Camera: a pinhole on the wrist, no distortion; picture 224 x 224 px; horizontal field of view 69.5 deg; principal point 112.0 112.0 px. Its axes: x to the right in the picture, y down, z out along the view. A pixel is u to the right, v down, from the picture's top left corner.
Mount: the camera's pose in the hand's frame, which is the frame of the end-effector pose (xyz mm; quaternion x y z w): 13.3 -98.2 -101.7 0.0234 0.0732 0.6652 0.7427
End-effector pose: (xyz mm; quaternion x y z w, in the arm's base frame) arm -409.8 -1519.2 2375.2 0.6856 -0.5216 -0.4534 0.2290
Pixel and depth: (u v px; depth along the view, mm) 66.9 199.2 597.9
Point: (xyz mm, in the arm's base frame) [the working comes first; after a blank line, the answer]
In the camera's frame: -167.0 322.9 597.9

-793.1 -1146.0 2053.6
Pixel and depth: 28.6 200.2 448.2
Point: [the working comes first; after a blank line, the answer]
In the camera's frame: -231.5 244.9 448.2

-617.3 -1186.9 2044.2
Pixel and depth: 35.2 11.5 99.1
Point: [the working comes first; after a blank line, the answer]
In the camera's frame: -47.1 -61.7 99.1

-325.0 -1545.9 2232.7
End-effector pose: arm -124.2 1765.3 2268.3 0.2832 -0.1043 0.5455 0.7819
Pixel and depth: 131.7 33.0 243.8
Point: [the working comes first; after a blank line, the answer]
In the camera's frame: 29.7 -119.3 243.8

19.0 1814.8 2424.6
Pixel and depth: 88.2 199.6 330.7
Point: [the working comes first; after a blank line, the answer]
In the camera's frame: -48.8 179.4 330.7

-38.1 1501.9 2382.5
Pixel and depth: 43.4 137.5 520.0
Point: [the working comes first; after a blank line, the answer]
In the camera's frame: -221.0 82.1 520.0

184.3 1438.8 2529.2
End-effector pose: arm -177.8 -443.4 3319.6 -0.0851 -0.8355 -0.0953 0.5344
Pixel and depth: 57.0 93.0 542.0
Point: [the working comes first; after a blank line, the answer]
In the camera's frame: -184.6 -63.8 542.0

-680.5 -574.3 3242.2
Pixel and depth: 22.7 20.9 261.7
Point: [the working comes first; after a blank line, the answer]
In the camera's frame: -144.8 -147.7 261.7

-441.9 -633.2 3405.9
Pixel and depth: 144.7 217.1 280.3
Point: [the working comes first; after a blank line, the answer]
In the camera's frame: 56.8 182.5 280.3

-299.4 -403.0 3129.0
